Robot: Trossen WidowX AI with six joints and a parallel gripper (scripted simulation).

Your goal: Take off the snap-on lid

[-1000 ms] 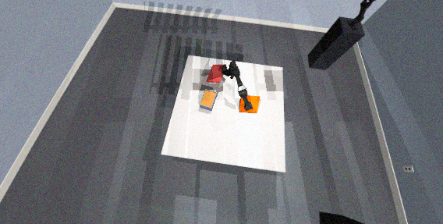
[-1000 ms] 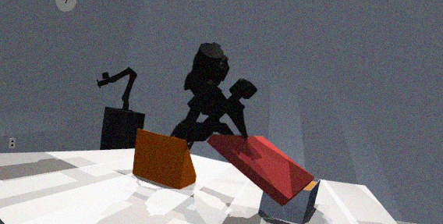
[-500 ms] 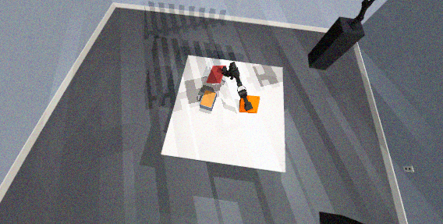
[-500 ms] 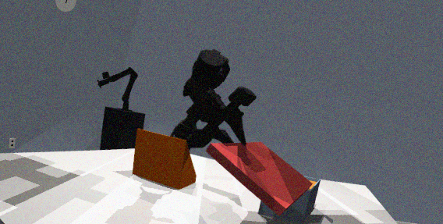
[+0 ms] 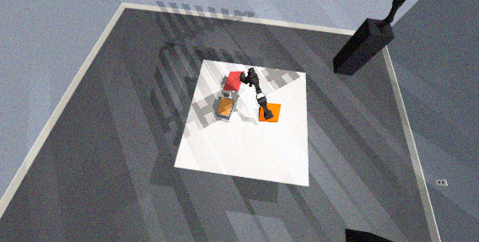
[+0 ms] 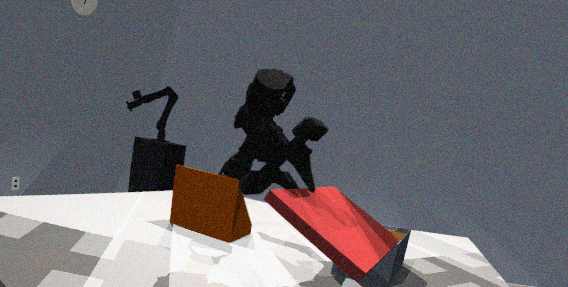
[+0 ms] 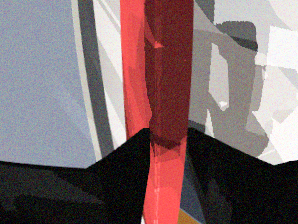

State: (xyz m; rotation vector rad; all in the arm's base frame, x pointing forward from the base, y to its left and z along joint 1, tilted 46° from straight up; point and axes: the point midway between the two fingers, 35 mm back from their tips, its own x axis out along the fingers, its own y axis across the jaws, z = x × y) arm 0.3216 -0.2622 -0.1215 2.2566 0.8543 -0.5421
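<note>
Now: the red lid 70 mm ahead of my gripper tip, 10 mm to the right of it and 30 mm below it. From my gripper tip the other things lie so: storage box: 120 mm ahead, 280 mm to the left, 150 mm below.
</note>
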